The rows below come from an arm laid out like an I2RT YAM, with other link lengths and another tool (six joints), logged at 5 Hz.
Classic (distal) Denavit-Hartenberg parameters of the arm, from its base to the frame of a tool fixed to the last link. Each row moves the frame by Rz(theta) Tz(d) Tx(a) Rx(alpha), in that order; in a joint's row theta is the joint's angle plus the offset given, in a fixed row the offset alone. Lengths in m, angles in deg.
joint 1: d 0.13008, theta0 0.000, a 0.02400, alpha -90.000
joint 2: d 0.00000, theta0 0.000, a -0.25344, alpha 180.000
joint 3: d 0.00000, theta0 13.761, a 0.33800, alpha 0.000
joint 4: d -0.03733, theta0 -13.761, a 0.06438, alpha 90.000
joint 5: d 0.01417, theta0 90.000, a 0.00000, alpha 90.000
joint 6: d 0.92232, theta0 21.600, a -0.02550, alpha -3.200
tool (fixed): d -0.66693, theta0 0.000, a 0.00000, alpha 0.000
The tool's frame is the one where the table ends.
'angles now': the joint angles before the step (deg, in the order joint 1, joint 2, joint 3, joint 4, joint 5, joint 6). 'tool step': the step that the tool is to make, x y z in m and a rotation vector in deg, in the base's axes. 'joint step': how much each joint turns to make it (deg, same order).
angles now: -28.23 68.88 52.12 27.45 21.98 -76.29
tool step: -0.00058 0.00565 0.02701 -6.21 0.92 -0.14
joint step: -0.07 -0.32 1.02 3.05 -1.25 -6.20
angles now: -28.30 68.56 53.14 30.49 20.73 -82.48
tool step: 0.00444 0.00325 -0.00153 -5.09 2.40 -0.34
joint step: 0.00 0.89 -1.05 4.25 -1.24 -5.85
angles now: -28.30 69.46 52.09 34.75 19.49 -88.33
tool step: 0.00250 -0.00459 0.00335 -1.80 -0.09 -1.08
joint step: -0.02 1.68 0.63 2.63 0.53 -1.91
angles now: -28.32 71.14 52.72 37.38 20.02 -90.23
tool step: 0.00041 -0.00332 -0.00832 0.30 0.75 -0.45
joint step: -0.15 0.36 -0.42 0.05 0.25 -0.20
